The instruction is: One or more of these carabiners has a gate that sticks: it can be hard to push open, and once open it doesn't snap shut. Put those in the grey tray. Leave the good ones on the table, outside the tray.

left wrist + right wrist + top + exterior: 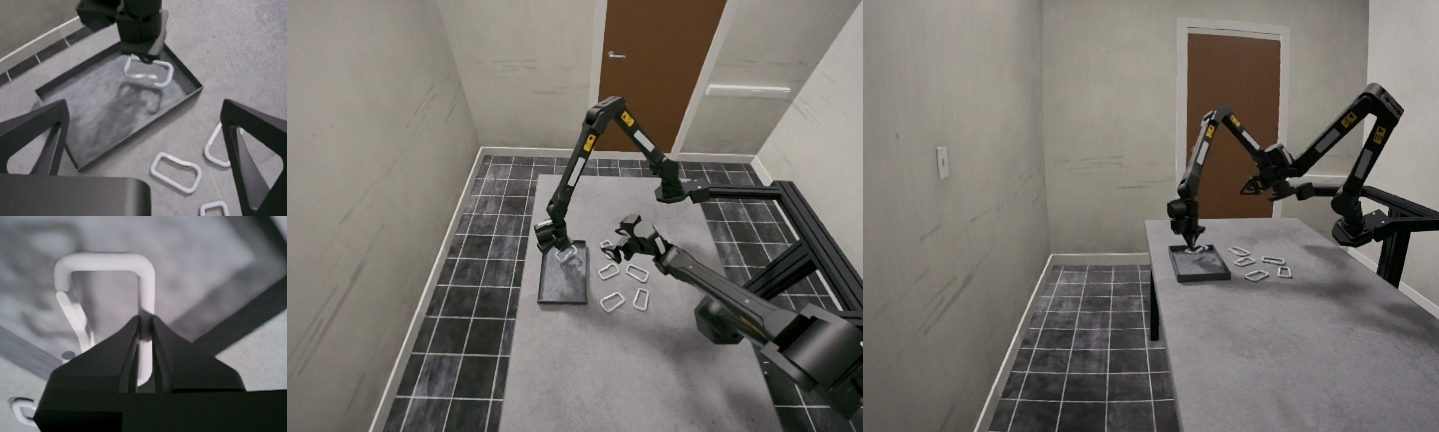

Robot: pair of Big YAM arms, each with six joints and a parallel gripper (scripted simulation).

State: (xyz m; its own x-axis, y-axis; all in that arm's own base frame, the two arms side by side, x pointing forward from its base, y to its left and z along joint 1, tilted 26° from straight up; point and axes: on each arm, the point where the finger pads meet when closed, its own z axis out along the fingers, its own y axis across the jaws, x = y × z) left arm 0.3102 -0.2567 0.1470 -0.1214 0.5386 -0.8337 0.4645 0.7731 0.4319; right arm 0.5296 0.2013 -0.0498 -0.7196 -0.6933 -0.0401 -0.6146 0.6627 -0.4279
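My right hand is 9 cm to the right of the grey tray and 3 cm above it.
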